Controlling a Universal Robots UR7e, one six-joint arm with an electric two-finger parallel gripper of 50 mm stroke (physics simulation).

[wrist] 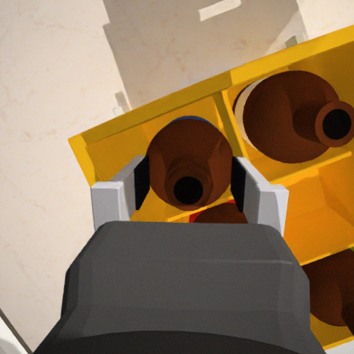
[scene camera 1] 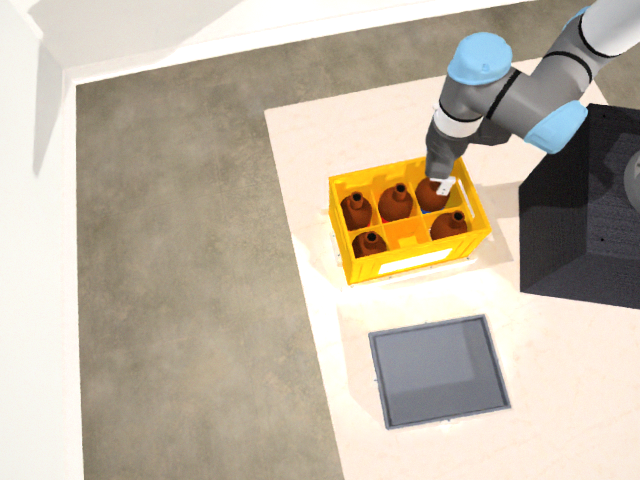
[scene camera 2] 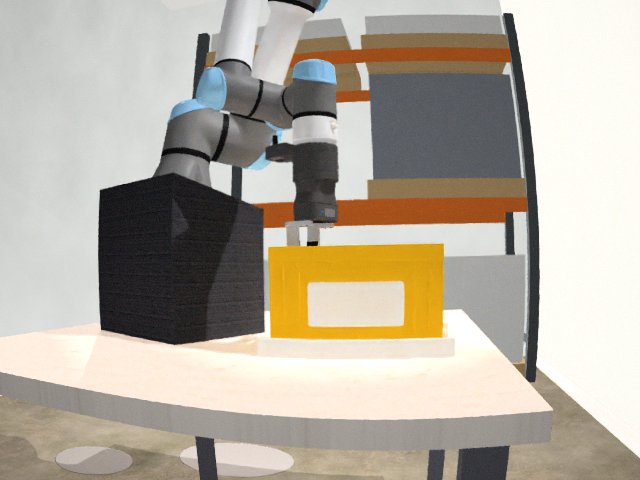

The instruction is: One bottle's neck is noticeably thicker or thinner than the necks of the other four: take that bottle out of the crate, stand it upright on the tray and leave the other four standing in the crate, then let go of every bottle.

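Frame: origin at the arm's base, x ahead, y left, z up, level; centimetres.
Seen in the pictures: gripper, fingertip midpoint: (scene camera 1: 442, 181); arm's base at its link origin: (scene camera 2: 178, 198).
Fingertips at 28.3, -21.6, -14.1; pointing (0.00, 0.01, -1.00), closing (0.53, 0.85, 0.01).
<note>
Offsets run from my fingertips to a thing's top centre, as dx, dy, dz. "*": to the spot under its first point. Level surfaces: height alone.
The yellow crate @[+9.6, +2.6, +2.5] (scene camera 1: 356, 271) (scene camera 2: 356, 260) holds five brown bottles; its front middle compartment is empty in scene camera 1. The back right bottle @[+0.6, -0.5, +1.3] (scene camera 1: 428, 195) (wrist: 195, 142) has a blue label edge. The others are the front right bottle @[+1.5, +8.6, +1.3] (scene camera 1: 447, 227) (wrist: 285, 115), back middle bottle @[+9.1, -1.4, +1.3] (scene camera 1: 395, 205) (wrist: 220, 215), back left bottle @[+18.0, -3.1, +1.3] (scene camera 1: 357, 214) and front left bottle @[+19.0, +5.8, +1.3] (scene camera 1: 368, 246) (wrist: 330, 290). My gripper (scene camera 1: 443, 186) (scene camera 2: 302, 238) (wrist: 189, 172) is open, its fingers on either side of the back right bottle's neck, not gripping. The grey tray @[* +16.3, +31.6, -14.5] (scene camera 1: 429, 366) is empty. Which neck differs is hard to tell.
The crate stands on a white base @[* +8.1, -7.7, -13.4] (scene camera 2: 356, 348) on the table @[dz -15.0] (scene camera 2: 310, 392). A large black block (scene camera 1: 553, 232) (scene camera 2: 136, 258) stands to the crate's right in scene camera 1. A shelf rack (scene camera 2: 532, 232) stands behind the table. Compartment dividers and crate walls surround the fingers.
</note>
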